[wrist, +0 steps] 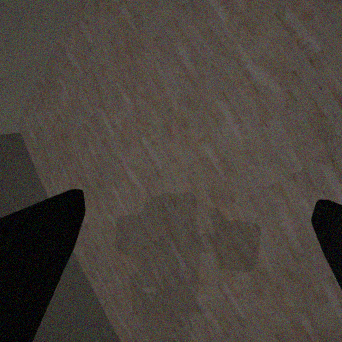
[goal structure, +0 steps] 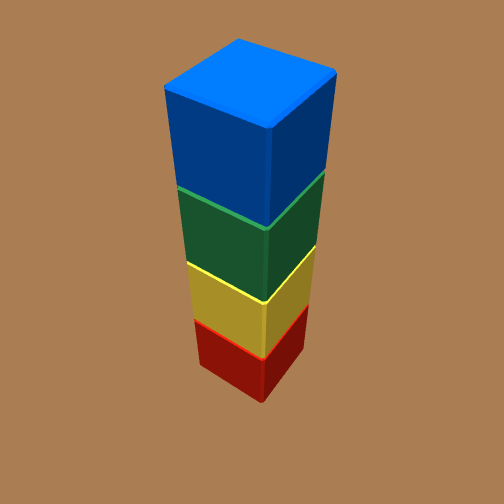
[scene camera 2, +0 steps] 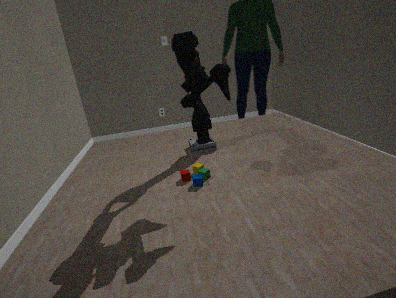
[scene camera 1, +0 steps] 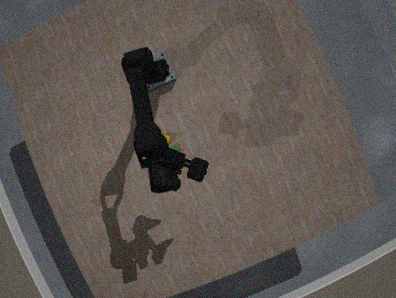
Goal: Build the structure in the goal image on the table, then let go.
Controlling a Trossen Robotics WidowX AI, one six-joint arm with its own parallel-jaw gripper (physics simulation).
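Note:
Four small cubes rest close together on the wooden surface. In scene camera 2's view the red cube (scene camera 2: 185, 176) is at the left, the yellow cube (scene camera 2: 198, 168) (scene camera 1: 167, 138) at the back, the green cube (scene camera 2: 204, 173) (scene camera 1: 175, 149) at the right, and the blue cube (scene camera 2: 198, 181) at the front. In scene camera 1's view the arm hides the red and blue cubes and partly covers the other two. My gripper (wrist: 201, 205) is open and empty, with its fingers wide apart, high above the surface. No cube shows in the wrist view.
The black arm (scene camera 1: 142, 107) (scene camera 2: 194, 75) rises from its grey base (scene camera 1: 170, 78) (scene camera 2: 203, 146) behind the cubes. Its shadow (scene camera 1: 115, 175) (scene camera 2: 122, 197) falls across the surface. A standing person (scene camera 2: 252, 30) in a green top is behind the arm, near the walls.

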